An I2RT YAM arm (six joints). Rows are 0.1 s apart.
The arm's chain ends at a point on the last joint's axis. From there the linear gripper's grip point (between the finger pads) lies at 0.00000 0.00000 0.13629 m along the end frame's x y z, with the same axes.
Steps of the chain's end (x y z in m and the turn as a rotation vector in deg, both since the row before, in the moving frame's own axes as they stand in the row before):
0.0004 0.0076 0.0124 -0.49 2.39 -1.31
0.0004 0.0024 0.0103 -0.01 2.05 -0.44
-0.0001 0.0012 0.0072 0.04 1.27 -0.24
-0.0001 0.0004 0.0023 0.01 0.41 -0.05
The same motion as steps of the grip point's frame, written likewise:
0.0061 0.0087 0.0123 -0.49 2.39 -1.31
0.0053 0.0024 0.0102 -0.01 2.05 -0.44
0.0029 0.0011 0.0072 0.04 1.27 -0.24
0.0009 0.0004 0.0023 0.01 0.41 -0.05

